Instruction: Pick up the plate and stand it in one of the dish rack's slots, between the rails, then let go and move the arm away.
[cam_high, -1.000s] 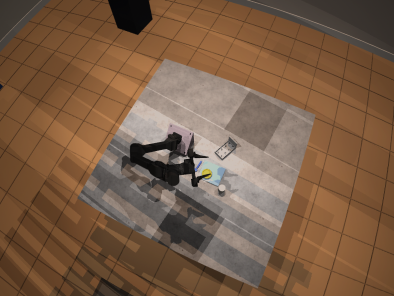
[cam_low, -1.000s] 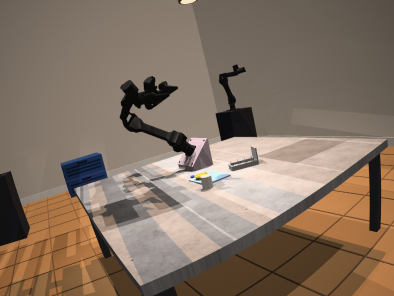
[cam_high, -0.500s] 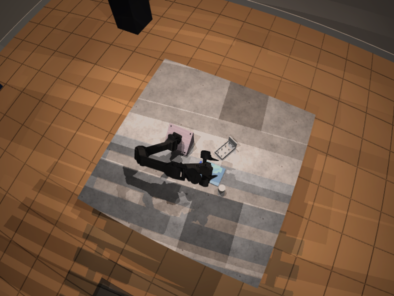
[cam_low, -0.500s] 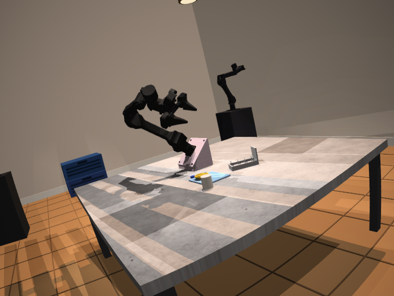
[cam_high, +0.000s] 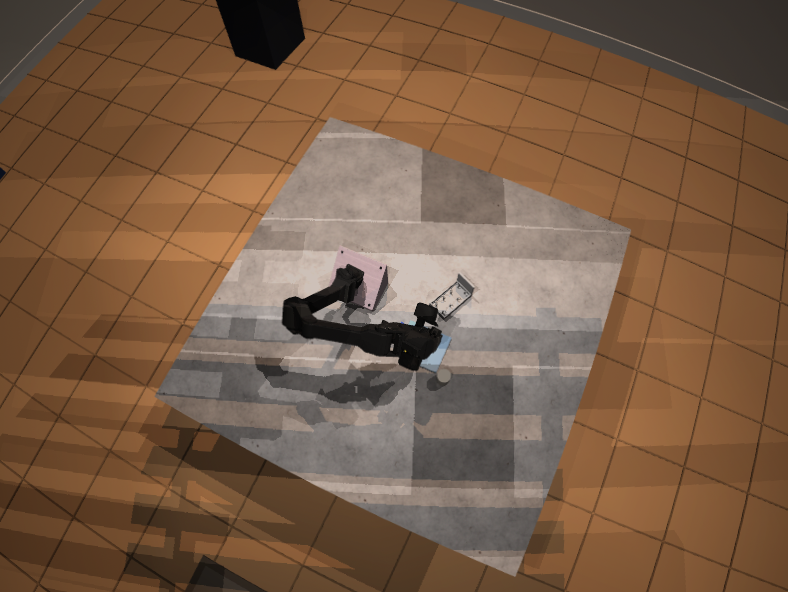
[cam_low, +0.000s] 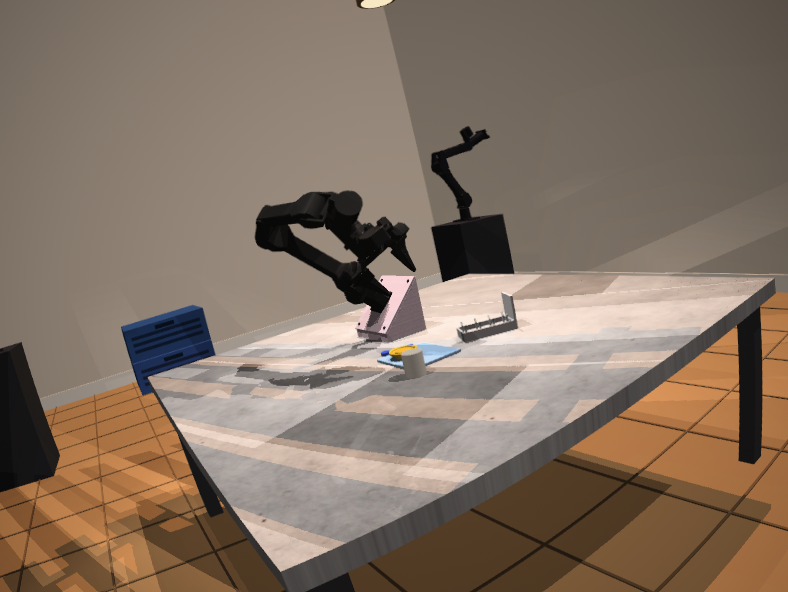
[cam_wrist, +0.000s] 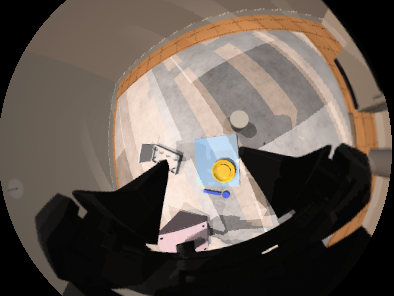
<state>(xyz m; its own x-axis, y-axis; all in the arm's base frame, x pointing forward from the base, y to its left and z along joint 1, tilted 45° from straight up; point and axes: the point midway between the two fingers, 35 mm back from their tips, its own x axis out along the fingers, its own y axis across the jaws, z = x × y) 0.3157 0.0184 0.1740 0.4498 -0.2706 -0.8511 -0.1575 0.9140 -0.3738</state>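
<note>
Now: gripper tip 60 mm past the yellow plate, 10 mm to the left of it and 160 mm above it. Also, from my gripper tip: light blue mat (30 mm behind, 20 mm to the left, 170 mm below); blue spoon (130 mm behind, 10 mm to the left, 170 mm below); beige cup (80 mm ahead, 50 mm to the right, 150 mm below).
</note>
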